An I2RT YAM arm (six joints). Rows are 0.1 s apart.
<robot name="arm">
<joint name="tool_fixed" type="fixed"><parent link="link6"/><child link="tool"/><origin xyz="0 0 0" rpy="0 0 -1.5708"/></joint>
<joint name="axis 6" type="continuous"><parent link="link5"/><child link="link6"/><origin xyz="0.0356 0 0.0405" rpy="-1.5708 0 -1.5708"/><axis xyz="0 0 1"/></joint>
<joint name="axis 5" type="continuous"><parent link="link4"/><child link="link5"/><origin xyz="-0.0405 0.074 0.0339" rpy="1.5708 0 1.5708"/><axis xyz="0 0 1"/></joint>
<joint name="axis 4" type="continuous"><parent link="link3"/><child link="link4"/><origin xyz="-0.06 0.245 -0.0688" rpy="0 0 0"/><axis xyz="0 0 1"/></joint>
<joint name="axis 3" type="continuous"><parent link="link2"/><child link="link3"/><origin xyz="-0.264 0 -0.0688" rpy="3.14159 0 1.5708"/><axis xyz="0 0 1"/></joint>
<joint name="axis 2" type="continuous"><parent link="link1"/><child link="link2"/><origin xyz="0.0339 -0.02 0.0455" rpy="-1.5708 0 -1.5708"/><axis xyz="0 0 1"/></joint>
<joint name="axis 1" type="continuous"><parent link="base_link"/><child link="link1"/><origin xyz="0 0 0.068" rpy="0 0 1.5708"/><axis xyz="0 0 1"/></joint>
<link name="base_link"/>
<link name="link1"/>
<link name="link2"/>
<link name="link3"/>
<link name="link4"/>
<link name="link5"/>
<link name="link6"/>
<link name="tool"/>
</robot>
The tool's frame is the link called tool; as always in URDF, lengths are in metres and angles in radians. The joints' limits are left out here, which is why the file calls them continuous.
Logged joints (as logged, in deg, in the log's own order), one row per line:
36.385 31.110 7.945 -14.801 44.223 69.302
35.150 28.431 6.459 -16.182 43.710 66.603
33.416 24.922 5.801 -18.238 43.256 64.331
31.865 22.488 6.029 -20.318 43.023 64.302
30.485 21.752 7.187 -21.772 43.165 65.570
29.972 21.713 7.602 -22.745 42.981 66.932
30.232 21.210 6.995 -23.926 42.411 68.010
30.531 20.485 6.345 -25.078 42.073 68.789
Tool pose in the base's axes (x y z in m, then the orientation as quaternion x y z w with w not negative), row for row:
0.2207 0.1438 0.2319 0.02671 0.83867 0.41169 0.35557
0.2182 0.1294 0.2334 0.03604 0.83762 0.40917 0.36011
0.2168 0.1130 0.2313 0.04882 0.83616 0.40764 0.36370
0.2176 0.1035 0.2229 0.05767 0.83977 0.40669 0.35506
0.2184 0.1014 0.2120 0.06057 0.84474 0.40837 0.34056
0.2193 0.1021 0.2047 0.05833 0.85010 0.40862 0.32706
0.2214 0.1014 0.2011 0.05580 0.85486 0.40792 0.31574
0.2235 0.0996 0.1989 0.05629 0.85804 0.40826 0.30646
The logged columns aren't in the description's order. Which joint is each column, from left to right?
Columns, left to right: axis 3, axis 1, axis 4, axis 5, axis 6, axis 2.
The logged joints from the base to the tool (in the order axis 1, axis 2, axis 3, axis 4, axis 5, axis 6), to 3 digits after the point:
31.110 69.302 36.385 7.945 -14.801 44.223
28.431 66.603 35.150 6.459 -16.182 43.710
24.922 64.331 33.416 5.801 -18.238 43.256
22.488 64.302 31.865 6.029 -20.318 43.023
21.752 65.570 30.485 7.187 -21.772 43.165
21.713 66.932 29.972 7.602 -22.745 42.981
21.210 68.010 30.232 6.995 -23.926 42.411
20.485 68.789 30.531 6.345 -25.078 42.073

